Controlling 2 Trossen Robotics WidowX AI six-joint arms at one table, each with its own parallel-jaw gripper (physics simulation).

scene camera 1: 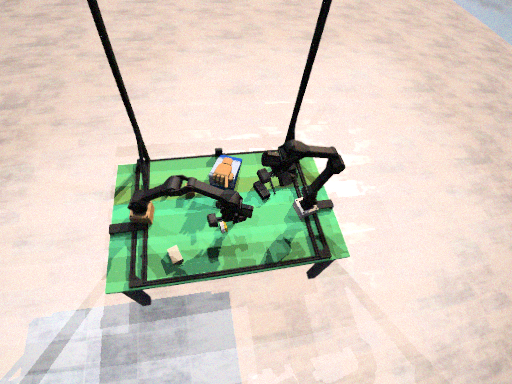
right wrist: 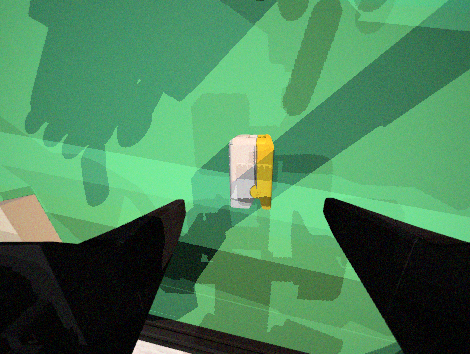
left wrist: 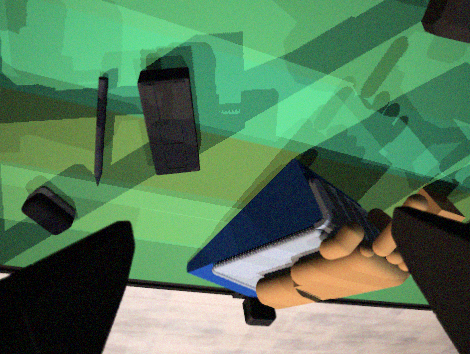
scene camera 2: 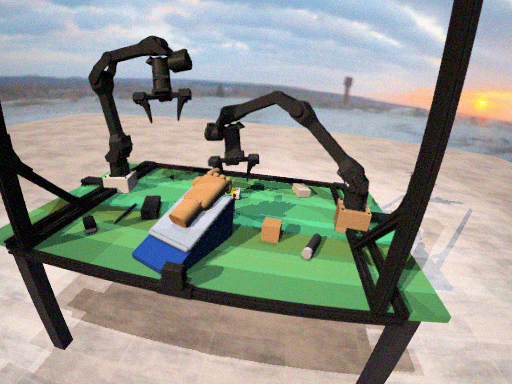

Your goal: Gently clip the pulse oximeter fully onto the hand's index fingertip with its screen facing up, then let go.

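Frame: origin at the left arm's base, x ahead, y left, z up, level; centimetres.
Where they show: left gripper, fingertip midpoint: (scene camera 1: pixel 270 178) (left wrist: pixel 263 227) (scene camera 2: pixel 165 122); right gripper, fingertip midpoint: (scene camera 1: pixel 224 224) (right wrist: pixel 254 205) (scene camera 2: pixel 235 182); left arm's base, link origin: (scene camera 1: pixel 306 204) (scene camera 2: pixel 119 174); right arm's base, link origin: (scene camera 1: pixel 140 209) (scene camera 2: pixel 354 206).
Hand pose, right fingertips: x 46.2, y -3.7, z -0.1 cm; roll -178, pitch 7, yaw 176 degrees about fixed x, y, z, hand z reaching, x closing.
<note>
Each offset is from my right fingertips to the top centre of the thing.
The white-and-yellow pulse oximeter {dy -0.9, dx +0.3, dz -2.6 cm} (scene camera 1: pixel 223 227) (scene camera 2: pixel 236 193) (right wrist: pixel 251 171) stands apart from the hand, its white and yellow halves side by side in the right wrist view. Its screen cannot be made out. My right gripper (scene camera 2: pixel 234 175) (right wrist: pixel 254 205) is open above it, with the oximeter ahead of and between the spread fingertips, not gripped. The tan hand (scene camera 1: pixel 224 170) (scene camera 2: pixel 202 195) (left wrist: pixel 345 272) rests palm down on a blue wedge (scene camera 2: pixel 145 255) (left wrist: pixel 265 210) with a pale pad; its index finger (scene camera 1: pixel 226 182) is extended. My left gripper (scene camera 2: pixel 165 120) (left wrist: pixel 263 227) is open and empty, high above the table.
A black box {dy -15.6, dx -27.9, dz -2.3 cm} (scene camera 2: pixel 150 207) (left wrist: pixel 170 122), a dark pen {dy -18.3, dx -35.9, dz -4.9 cm} (scene camera 2: pixel 125 213) (left wrist: pixel 101 130) and a small black object {dy -28.3, dx -43.0, dz -2.6 cm} (scene camera 2: pixel 89 224) (left wrist: pixel 49 210) lie beside the wedge. An orange cube {dy -28.7, dx +10.3, dz -0.8 cm} (scene camera 2: pixel 271 230), a dark cylinder {dy -34.8, dx +20.9, dz -3.1 cm} (scene camera 2: pixel 311 246) and a cream block {dy +5.3, dx +27.4, dz -2.8 cm} (scene camera 1: pixel 175 255) (scene camera 2: pixel 301 190) are on the table.
</note>
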